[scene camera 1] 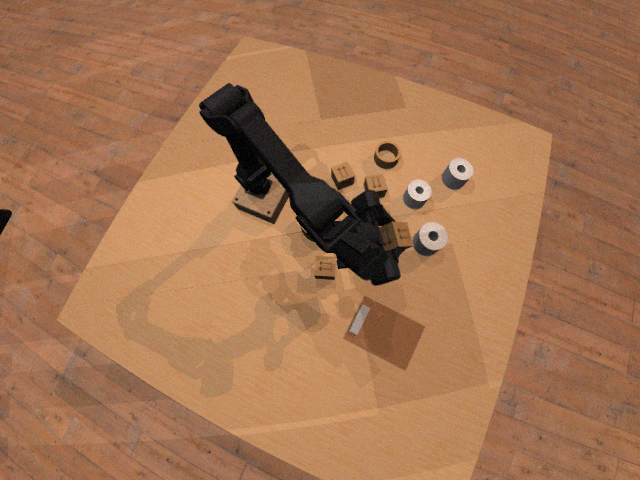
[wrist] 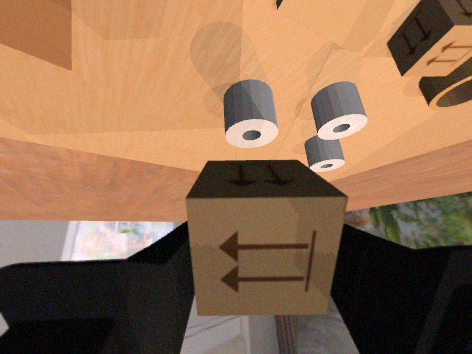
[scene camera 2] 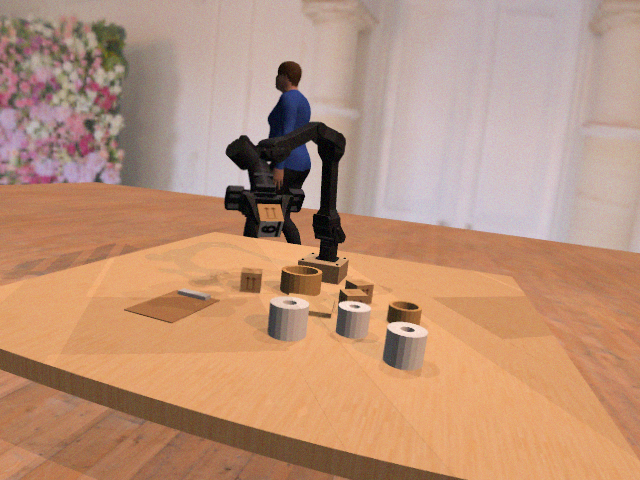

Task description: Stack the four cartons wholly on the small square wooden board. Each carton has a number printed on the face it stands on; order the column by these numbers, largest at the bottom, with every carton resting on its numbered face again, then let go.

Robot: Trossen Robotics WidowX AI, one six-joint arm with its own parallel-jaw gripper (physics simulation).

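Places are measured from the arm's base along level axes (x back, y right, z up), in metres.
Pixels of known places: gripper, fingertip midpoint: (scene camera 1: pixel 400 237) (wrist: pixel 253 216) (scene camera 2: pixel 270 224); arm's base, link origin: (scene camera 1: pixel 258 186) (scene camera 2: pixel 327 258).
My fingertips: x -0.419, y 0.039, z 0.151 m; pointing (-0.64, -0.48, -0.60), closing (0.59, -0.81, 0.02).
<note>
For each thing: its top centre in the pictures, then the offset to it from my fingertips.
- brown carton, top centre: (wrist: pixel 264 314) (scene camera 1: pixel 397 232) (scene camera 2: pixel 270 203) dx +0.013, dy +0.010, dz +0.045 m
- thin wooden board, top centre: (scene camera 2: pixel 309 302) dx +0.090, dy -0.085, dz -0.196 m
- small ring, top centre: (wrist: pixel 468 91) (scene camera 2: pixel 405 305) (scene camera 1: pixel 388 151) dx +0.110, dy -0.319, dz -0.166 m
- larger ring, top centre: (scene camera 2: pixel 302 270) dx +0.213, dy -0.021, dz -0.149 m
- clipboard, top centre: (scene camera 2: pixel 174 300) (scene camera 1: pixel 385 332) dx -0.079, dy +0.191, dz -0.196 m
My gripper (scene camera 1: pixel 393 233) (scene camera 2: pixel 270 223) (wrist: pixel 253 216) is shut on a brown carton (scene camera 1: pixel 403 235) (scene camera 2: pixel 270 212) (wrist: pixel 260 220), high above the table. An arrow face points up; its pale numbered face, a 6 or a 9, faces sideways and down towards scene camera 2. Another carton (scene camera 1: pixel 325 267) (scene camera 2: pixel 251 280) stands alone on the table. Two more cartons, one (scene camera 1: pixel 342 174) nearer the arm base and the other (scene camera 1: pixel 375 183) beside it, stand apart; their undersides are hidden. The thin wooden board (scene camera 2: pixel 320 313) shows partly in scene camera 2, between two rolls, and is hidden by the arm from above.
Three grey-white rolls (scene camera 1: pixel 430 242) (scene camera 2: pixel 288 322) (wrist: pixel 250 107) stand near the board and cartons. A small ring (scene camera 1: pixel 387 164) (scene camera 2: pixel 404 315) is near two cartons; a larger ring (scene camera 2: pixel 300 284) stands behind a roll. A clipboard (scene camera 1: pixel 390 335) (scene camera 2: pixel 170 308) lies flat. A person (scene camera 2: pixel 290 129) is behind the arm.
</note>
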